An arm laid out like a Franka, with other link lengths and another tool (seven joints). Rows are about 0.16 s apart.
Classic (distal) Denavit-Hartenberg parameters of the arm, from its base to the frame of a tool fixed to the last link. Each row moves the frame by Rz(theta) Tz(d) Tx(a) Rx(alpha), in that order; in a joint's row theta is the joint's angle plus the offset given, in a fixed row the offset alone. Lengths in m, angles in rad.
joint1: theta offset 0  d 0.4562  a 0  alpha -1.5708
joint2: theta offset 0  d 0  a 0  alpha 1.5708
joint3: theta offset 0  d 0.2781  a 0.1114  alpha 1.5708
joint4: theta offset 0  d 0  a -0.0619  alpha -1.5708
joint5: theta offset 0  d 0.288  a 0  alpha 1.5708
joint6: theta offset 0  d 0  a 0.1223  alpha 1.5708
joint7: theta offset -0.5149  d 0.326  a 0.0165  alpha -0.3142
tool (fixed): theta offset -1.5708  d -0.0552  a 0  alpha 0
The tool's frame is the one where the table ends.
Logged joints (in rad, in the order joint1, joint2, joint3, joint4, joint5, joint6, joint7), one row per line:
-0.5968 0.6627 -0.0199 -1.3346 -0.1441 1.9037 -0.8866
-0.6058 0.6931 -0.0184 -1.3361 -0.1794 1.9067 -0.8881
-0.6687 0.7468 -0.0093 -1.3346 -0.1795 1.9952 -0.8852
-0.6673 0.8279 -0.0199 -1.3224 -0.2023 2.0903 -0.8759
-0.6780 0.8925 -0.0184 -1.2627 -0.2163 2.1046 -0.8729
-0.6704 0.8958 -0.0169 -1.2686 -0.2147 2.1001 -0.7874
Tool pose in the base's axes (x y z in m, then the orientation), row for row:
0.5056 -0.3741 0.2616 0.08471 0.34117 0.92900 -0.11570
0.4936 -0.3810 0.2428 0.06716 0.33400 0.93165 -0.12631
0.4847 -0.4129 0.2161 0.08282 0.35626 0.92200 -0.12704
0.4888 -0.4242 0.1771 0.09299 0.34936 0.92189 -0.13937
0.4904 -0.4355 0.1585 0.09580 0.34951 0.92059 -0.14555
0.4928 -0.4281 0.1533 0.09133 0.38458 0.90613 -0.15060
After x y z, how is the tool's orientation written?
As a quaternion, w x y z.
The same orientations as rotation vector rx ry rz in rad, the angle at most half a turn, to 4 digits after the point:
1.0176 2.7709 -0.3451
1.0067 2.8080 -0.3807
1.0638 2.7531 -0.3793
1.0370 2.7364 -0.4137
1.0357 2.7280 -0.4313
1.1426 2.6922 -0.4474

